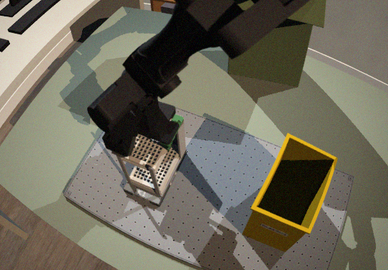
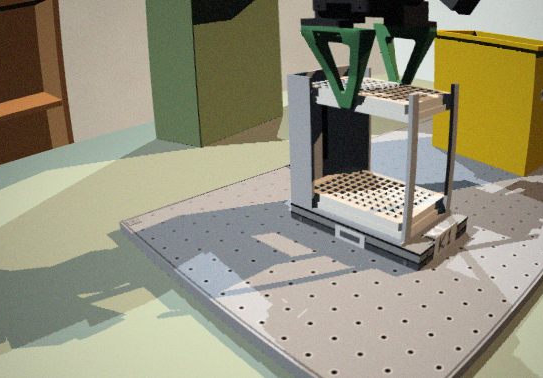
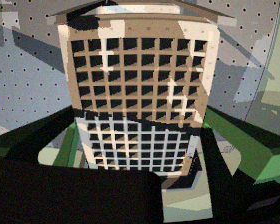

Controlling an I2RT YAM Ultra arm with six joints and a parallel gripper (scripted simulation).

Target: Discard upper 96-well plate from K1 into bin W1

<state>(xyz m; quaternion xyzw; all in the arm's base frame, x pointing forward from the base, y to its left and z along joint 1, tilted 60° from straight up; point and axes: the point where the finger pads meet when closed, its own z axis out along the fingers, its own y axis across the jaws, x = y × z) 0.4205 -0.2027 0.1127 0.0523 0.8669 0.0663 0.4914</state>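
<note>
Now: hand 2 cm short of the yellow bin W1, 32 cm to the right of it and 4 cm above it.
</note>
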